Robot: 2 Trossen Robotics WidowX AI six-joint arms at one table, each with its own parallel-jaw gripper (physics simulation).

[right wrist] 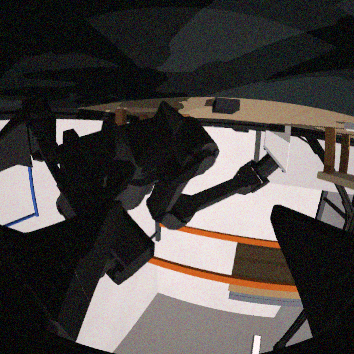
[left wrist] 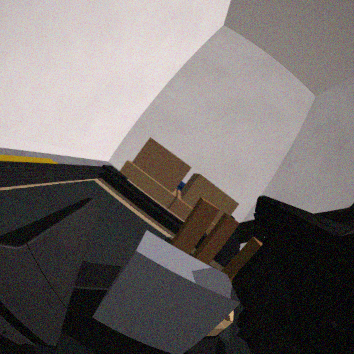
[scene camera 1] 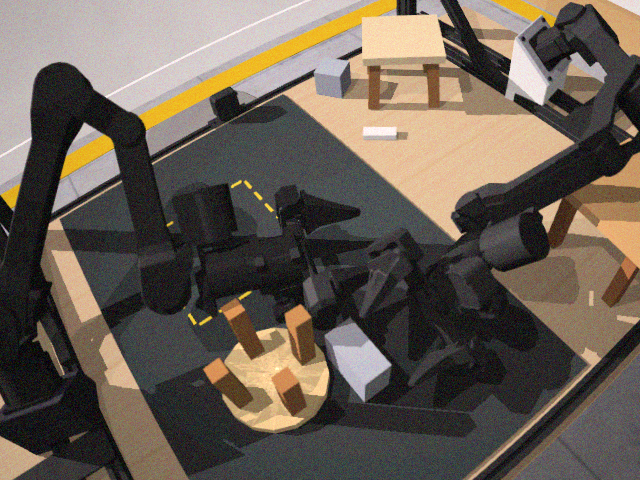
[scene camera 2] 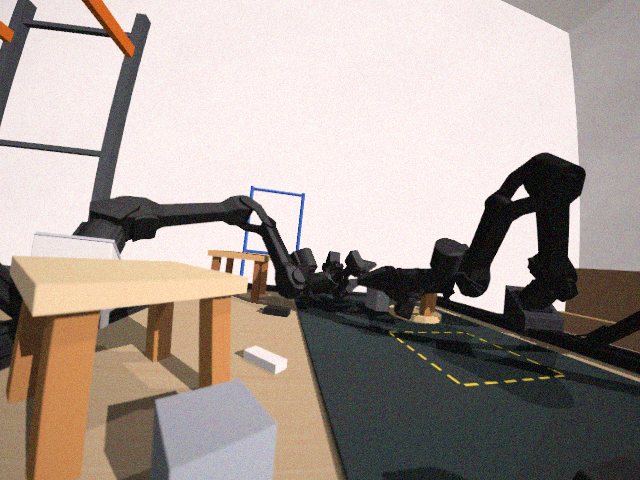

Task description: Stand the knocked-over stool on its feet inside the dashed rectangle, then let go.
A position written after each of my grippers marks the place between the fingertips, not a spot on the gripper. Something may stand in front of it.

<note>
A white block [scene camera 2: 271, 362] rests on the table. I also see my left gripper [scene camera 2: 369, 272] and my right gripper [scene camera 1: 371, 238].
My left gripper is seen too in the left wrist view [left wrist: 178, 205]. My right gripper also shows in the right wrist view [right wrist: 199, 211] and in scene camera 2 [scene camera 2: 357, 280]. The left wrist view misses the white block: it is out of frame.
</note>
